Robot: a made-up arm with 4 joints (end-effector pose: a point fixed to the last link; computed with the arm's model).
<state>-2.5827 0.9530 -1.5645 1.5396</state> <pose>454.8 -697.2 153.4 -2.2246 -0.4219 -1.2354</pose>
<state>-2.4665 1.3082 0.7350 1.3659</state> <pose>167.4 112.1 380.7 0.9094 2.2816 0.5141</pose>
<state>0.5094 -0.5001 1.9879 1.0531</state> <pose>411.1 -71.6 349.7 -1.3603 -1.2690 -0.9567</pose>
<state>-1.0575 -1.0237 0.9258 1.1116</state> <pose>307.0 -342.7 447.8 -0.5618 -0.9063 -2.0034</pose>
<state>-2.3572 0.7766 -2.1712 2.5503</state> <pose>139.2 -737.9 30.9 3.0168 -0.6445 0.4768</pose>
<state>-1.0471 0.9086 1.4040 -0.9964</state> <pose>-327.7 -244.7 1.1 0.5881 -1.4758 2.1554</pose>
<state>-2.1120 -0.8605 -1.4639 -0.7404</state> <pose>55.2 88.6 482.3 1.5671 -0.5378 0.4272</pose>
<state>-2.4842 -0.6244 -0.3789 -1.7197</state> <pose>-128.9 -205.4 196.3 1.6648 -1.7132 1.7937</pose>
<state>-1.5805 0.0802 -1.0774 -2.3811</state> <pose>142.4 -360.4 226.8 2.2416 -0.2114 0.5945</pose>
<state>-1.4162 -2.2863 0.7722 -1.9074</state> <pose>-208.9 -56.8 345.9 -0.9378 2.6730 0.5798</pose>
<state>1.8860 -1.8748 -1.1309 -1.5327</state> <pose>-138.1 -281.9 126.4 -0.5179 -0.2583 -2.6086</pose>
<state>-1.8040 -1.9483 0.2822 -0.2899</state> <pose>-60.4 -359.1 585.2 1.6943 -1.5867 -1.4630</pose>
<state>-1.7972 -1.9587 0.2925 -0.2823</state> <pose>-57.1 -363.9 584.2 1.6825 -1.5751 -1.4898</pose>
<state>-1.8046 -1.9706 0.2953 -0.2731</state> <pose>-57.4 -369.2 582.7 1.6905 -1.5629 -1.5033</pose>
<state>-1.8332 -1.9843 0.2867 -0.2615</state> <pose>-62.8 -375.3 580.4 1.7285 -1.5498 -1.4956</pose>
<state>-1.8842 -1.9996 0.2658 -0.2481</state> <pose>-73.8 -381.6 577.2 1.7976 -1.5362 -1.4620</pose>
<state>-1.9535 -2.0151 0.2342 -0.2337</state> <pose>-89.2 -387.5 573.4 1.8902 -1.5224 -1.4012</pose>
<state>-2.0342 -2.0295 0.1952 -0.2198</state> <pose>-107.8 -392.0 569.1 1.9944 -1.5096 -1.3159</pose>
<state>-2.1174 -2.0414 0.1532 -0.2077</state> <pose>-127.6 -394.8 564.5 2.0964 -1.4988 -1.2143</pose>
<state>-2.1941 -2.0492 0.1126 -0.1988</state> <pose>-146.8 -395.5 560.1 2.1843 -1.4920 -1.1081</pose>
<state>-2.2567 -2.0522 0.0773 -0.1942</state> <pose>-163.4 -394.2 556.2 2.2510 -1.4901 -1.0108</pose>
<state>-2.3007 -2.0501 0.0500 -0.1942</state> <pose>-176.3 -391.4 553.3 2.2944 -1.4938 -0.9331</pose>
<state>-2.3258 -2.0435 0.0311 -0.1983</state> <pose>-184.9 -387.3 551.7 2.3169 -1.5022 -0.8789</pose>
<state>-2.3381 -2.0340 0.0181 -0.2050</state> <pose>-190.5 -382.7 551.0 2.3263 -1.5136 -0.8418</pose>
